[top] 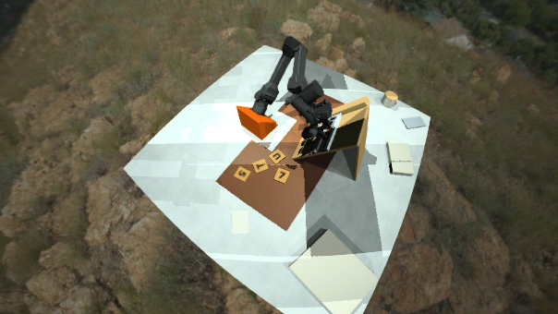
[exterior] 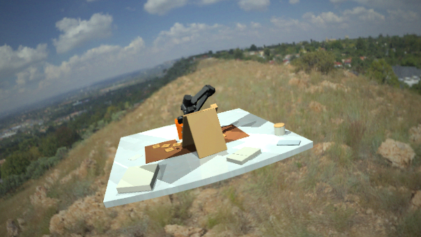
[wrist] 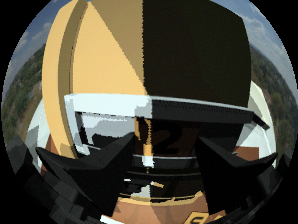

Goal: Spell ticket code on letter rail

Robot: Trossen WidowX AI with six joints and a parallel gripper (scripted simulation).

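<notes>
My gripper tip is 80 mm above the ticket, 70 mm past it and 20 mm to the right of it. From my gripper tip the other things lie so: cream block 320 mm ahead, 250 mm to the left, 140 mm below; brown mat 160 mm below, 160 mm behind, 40 mm to the right; pale card 490 mm to the right, 160 mm below, 40 mm behind.
</notes>
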